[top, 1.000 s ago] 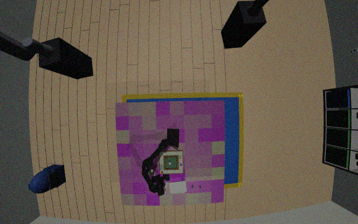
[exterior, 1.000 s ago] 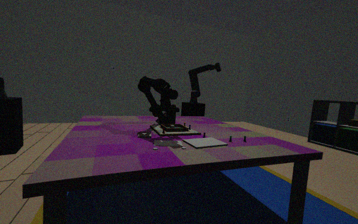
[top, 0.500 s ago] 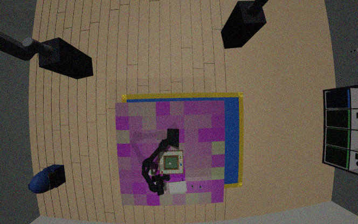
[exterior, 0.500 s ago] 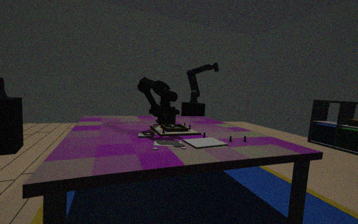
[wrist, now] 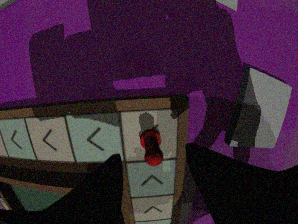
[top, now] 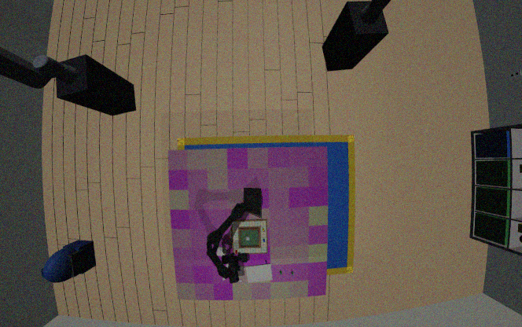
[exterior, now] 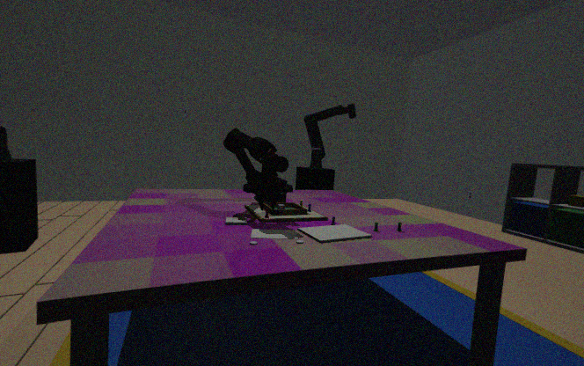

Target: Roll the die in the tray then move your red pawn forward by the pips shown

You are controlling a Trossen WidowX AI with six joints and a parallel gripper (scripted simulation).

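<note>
My gripper tip is 10 mm above the red pawn. The rest, counted from my gripper tip: die 110 mm to the left, 100 mm behind, 20 mm below; then green tray 130 mm to the left, 100 mm behind, 40 mm below; then blue pawn 240 mm to the left, 60 mm behind, 10 mm below.
</note>
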